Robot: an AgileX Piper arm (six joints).
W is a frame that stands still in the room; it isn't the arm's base.
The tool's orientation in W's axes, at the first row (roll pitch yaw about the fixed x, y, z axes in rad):
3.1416, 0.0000, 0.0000
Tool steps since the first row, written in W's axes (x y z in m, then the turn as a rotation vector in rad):
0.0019, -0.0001, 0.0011, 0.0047, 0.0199, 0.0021
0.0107, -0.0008, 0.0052, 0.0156, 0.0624, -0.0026
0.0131, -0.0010, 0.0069, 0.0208, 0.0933, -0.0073
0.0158, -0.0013, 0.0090, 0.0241, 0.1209, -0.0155
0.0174, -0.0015, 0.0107, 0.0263, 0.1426, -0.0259
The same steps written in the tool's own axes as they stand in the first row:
0.0019, 0.0001, -0.0011, 0.0047, -0.0199, -0.0021
0.0107, 0.0008, -0.0052, 0.0156, -0.0624, 0.0026
0.0131, 0.0010, -0.0069, 0.0208, -0.0933, 0.0073
0.0158, 0.0013, -0.0090, 0.0241, -0.1209, 0.0155
0.0174, 0.0015, -0.0107, 0.0263, -0.1426, 0.0259

